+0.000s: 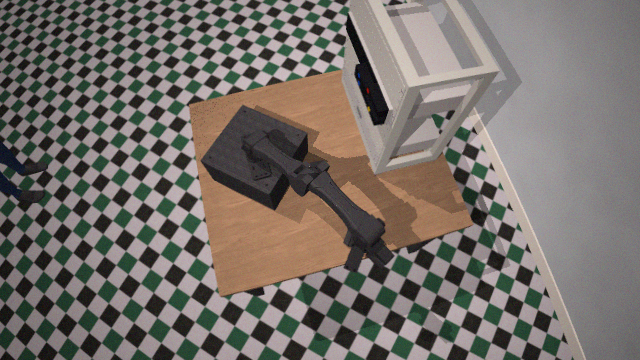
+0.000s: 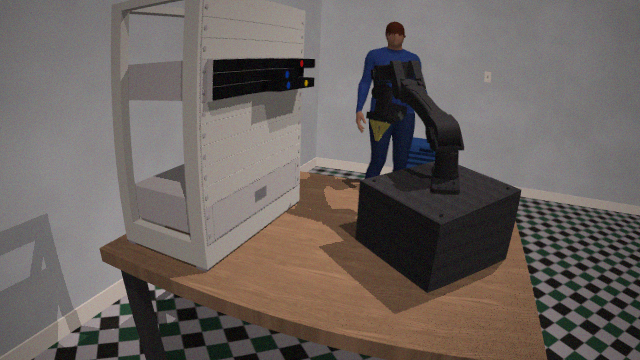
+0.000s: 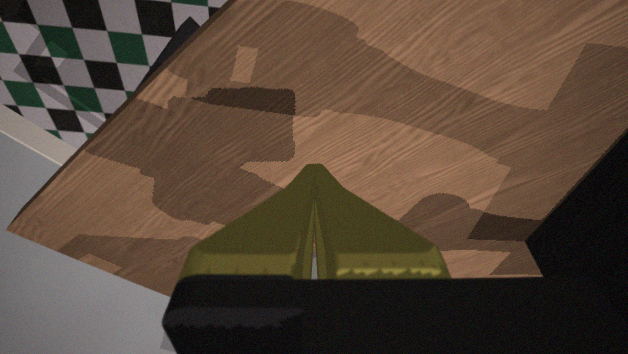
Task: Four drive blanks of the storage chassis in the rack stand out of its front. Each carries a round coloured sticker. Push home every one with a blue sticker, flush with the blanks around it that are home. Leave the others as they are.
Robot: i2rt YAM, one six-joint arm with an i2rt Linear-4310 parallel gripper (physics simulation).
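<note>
The black storage chassis (image 1: 378, 102) (image 2: 235, 81) sits in the upper part of the pale rack (image 1: 450, 77) (image 2: 195, 150). Blanks with a red sticker (image 1: 368, 91) (image 2: 301, 63) and a yellow sticker (image 1: 369, 109) (image 2: 306, 83) stand out, the red one higher. Two blue stickers show, an upper blue sticker (image 2: 287, 74) and a lower blue sticker (image 2: 288, 85), on blanks at the chassis front; how far these stand out is hard to tell. My gripper (image 2: 378, 139) (image 3: 314, 177) is shut and empty, its yellow fingertips together, pointing down over the table, well away from the chassis.
The rack stands on a wooden table (image 1: 250, 260) (image 2: 280, 280) (image 3: 450, 60). The arm's black base box (image 1: 240, 165) (image 2: 430, 235) stands on the table across from the rack's front. A person in blue (image 2: 378, 65) stands behind the arm. A wall is behind the rack.
</note>
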